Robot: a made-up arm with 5 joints.
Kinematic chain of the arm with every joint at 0, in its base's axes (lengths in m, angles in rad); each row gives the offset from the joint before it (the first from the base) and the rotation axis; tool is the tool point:
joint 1: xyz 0 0 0.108 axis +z
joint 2: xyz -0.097 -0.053 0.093 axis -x
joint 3: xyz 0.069 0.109 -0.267 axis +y
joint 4: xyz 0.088 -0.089 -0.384 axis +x
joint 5: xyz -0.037 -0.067 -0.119 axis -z
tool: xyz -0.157 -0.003 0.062
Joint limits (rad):
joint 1: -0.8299..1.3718
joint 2: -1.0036..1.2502
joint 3: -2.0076..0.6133
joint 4: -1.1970..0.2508
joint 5: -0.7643..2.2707
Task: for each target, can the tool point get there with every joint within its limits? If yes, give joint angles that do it. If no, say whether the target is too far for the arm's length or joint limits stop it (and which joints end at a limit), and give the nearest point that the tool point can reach.
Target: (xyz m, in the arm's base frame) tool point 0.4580 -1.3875 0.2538
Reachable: no: too far | nearest point 0.2550 -0.7724 0.0956 | short by 0.667 m
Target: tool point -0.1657 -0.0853 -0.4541
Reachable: yes | joints 0.2694 -0.0726 0.1534 -1.0733 0.4227
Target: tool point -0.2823 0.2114 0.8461
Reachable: no: joint limits stop it (at a limit: joint 1, joint 2, joint 3, joint 4) | nearest point 0.0367 0.3157 0.2913 | short by 0.648 m
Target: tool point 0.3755 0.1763 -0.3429
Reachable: yes | joints 1.0812 0.4417 -0.8807 -0.5632 1.2016
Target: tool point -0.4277 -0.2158 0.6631
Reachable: no: joint limits stop it (at a limit: joint 2, joint 3, joint 5) | nearest point -0.5340 -0.2694 0.1879 | short by 0.490 m
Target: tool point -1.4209 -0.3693 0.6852
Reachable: no: too far | nearest point -0.7501 -0.2165 0.1318 | short by 0.883 m
